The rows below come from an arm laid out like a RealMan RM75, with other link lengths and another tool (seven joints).
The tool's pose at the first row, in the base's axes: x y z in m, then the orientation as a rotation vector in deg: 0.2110, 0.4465, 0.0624, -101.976, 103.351, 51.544
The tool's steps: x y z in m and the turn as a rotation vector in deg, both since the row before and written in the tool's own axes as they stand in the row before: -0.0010, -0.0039, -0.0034, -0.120, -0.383, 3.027; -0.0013, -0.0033, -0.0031, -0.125, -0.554, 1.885; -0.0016, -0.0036, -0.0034, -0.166, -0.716, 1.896; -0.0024, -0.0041, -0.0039, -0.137, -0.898, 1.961; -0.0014, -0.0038, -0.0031, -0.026, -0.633, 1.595; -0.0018, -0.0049, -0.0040, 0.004, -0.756, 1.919; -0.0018, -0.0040, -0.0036, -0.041, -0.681, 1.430; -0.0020, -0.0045, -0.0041, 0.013, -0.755, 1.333; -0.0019, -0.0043, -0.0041, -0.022, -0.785, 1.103; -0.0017, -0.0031, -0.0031, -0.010, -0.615, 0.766; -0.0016, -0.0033, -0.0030, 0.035, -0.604, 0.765; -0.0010, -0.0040, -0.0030, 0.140, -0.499, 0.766
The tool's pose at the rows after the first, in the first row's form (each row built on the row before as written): 0.2154, 0.4449, 0.0649, -99.452, 106.238, 53.113; 0.2192, 0.4436, 0.0674, -97.625, 107.804, 54.355; 0.2234, 0.4422, 0.0701, -95.655, 109.247, 55.745; 0.2283, 0.4408, 0.0735, -93.440, 110.614, 57.234; 0.2327, 0.4392, 0.0756, -91.646, 111.783, 58.276; 0.2384, 0.4370, 0.0781, -89.446, 113.173, 59.473; 0.2432, 0.4350, 0.0805, -87.714, 114.100, 60.474; 0.2486, 0.4326, 0.0831, -85.961, 114.878, 61.406; 0.2537, 0.4301, 0.0856, -84.385, 115.391, 62.294; 0.2575, 0.4283, 0.0876, -83.225, 115.692, 62.936; 0.2615, 0.4264, 0.0894, -82.049, 116.004, 63.515; 0.2659, 0.4240, 0.0904, -80.905, 116.410, 63.915
